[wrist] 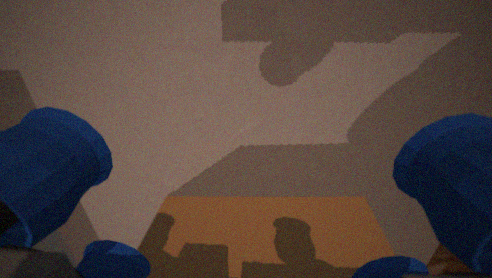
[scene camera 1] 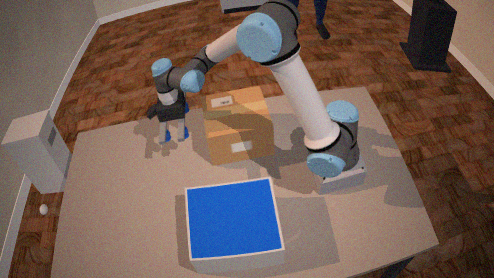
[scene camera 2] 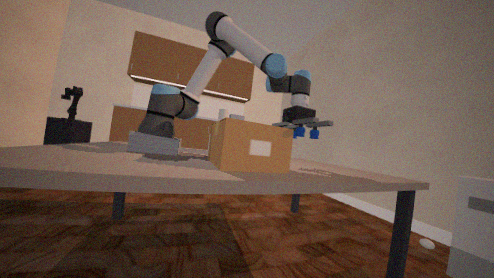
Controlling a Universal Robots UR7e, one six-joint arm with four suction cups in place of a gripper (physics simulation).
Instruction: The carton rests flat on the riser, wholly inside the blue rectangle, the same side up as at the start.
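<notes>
The brown carton (scene camera 1: pixel 222 142) (scene camera 2: pixel 235 157) (wrist: pixel 260 207) stands flat on the table, a white label on its side and another on its top. The riser (scene camera 1: pixel 240 263) is a white box nearer scene camera 1, with the blue rectangle (scene camera 1: pixel 234 220) on its top; the carton is apart from it. My gripper (scene camera 1: pixel 175 135) (scene camera 2: pixel 306 133) is open and empty. Its blue suction cups point down over the table beside the carton, near the carton's top height, apart from it. In the wrist view the cups frame one side of the carton, which bears their shadows.
The arm's base (scene camera 1: pixel 342 180) (scene camera 2: pixel 152 143) stands on the table (scene camera 1: pixel 120 200) (scene camera 2: pixel 75 170) on the carton's other side. A pale cabinet (scene camera 1: pixel 37 145) (scene camera 2: pixel 472 230) stands on the floor past the table's edge. A dark stand (scene camera 1: pixel 432 35) is at the far right in scene camera 1.
</notes>
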